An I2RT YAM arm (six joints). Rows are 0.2 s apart.
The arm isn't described. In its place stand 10 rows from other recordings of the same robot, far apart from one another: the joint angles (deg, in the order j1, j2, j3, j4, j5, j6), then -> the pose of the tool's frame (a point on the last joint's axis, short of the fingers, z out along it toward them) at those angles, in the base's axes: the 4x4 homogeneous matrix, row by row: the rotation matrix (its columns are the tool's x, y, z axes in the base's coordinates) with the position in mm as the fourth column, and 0 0 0 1 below.
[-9.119, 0.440, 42.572, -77.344, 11.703, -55.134] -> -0.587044, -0.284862, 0.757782, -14.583; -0.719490, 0.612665, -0.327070, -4.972; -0.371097, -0.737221, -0.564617, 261.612; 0, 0, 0, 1
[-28.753, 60.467, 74.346, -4.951, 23.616, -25.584] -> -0.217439, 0.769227, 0.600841, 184.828; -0.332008, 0.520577, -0.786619, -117.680; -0.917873, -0.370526, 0.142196, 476.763; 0, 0, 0, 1
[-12.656, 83.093, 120.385, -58.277, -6.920, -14.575] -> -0.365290, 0.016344, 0.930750, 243.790; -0.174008, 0.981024, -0.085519, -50.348; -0.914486, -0.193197, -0.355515, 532.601; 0, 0, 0, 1
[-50.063, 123.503, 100.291, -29.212, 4.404, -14.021] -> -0.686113, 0.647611, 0.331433, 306.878; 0.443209, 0.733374, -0.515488, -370.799; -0.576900, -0.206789, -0.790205, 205.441; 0, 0, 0, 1
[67.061, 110.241, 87.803, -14.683, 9.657, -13.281] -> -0.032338, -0.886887, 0.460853, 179.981; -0.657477, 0.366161, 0.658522, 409.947; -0.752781, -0.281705, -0.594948, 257.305; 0, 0, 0, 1
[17.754, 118.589, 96.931, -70.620, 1.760, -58.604] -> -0.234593, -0.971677, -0.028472, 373.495; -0.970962, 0.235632, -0.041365, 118.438; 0.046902, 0.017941, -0.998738, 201.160; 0, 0, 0, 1
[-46.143, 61.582, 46.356, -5.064, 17.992, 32.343] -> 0.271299, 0.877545, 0.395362, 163.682; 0.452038, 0.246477, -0.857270, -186.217; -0.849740, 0.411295, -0.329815, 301.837; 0, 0, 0, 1
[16.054, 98.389, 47.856, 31.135, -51.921, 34.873] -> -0.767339, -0.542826, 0.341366, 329.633; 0.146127, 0.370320, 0.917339, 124.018; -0.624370, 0.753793, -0.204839, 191.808; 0, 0, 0, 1
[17.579, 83.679, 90.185, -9.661, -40.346, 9.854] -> -0.196548, -0.824952, 0.529928, 306.232; 0.074553, 0.526331, 0.847005, 121.196; -0.977656, 0.205984, -0.041947, 457.704; 0, 0, 0, 1
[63.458, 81.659, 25.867, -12.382, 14.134, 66.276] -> -0.923969, 0.047057, 0.379561, 101.352; 0.136935, 0.967316, 0.213419, 183.455; -0.357112, 0.249168, -0.900215, 105.083; 0, 0, 0, 1
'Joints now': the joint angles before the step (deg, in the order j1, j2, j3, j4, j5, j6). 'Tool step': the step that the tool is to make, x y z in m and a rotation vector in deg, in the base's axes. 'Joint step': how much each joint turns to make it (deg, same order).
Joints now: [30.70, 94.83, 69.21, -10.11, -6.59, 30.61]
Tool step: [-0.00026, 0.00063, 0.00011, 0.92, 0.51, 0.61]
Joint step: [0.00, 0.02, 0.00, 0.11, -1.11, 0.50]
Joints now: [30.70, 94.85, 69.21, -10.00, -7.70, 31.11]
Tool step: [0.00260, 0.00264, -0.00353, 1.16, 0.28, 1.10]
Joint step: [0.00, 0.89, 0.00, 1.29, -1.56, 0.29]
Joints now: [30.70, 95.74, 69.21, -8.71, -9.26, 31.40]
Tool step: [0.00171, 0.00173, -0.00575, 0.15, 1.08, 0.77]
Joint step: [0.00, 0.94, 0.00, 0.11, -1.02, 0.10]
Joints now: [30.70, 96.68, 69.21, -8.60, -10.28, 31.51]
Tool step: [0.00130, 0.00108, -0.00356, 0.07, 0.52, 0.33]
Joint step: [0.00, 0.62, 0.00, 0.22, -0.46, 0.07]
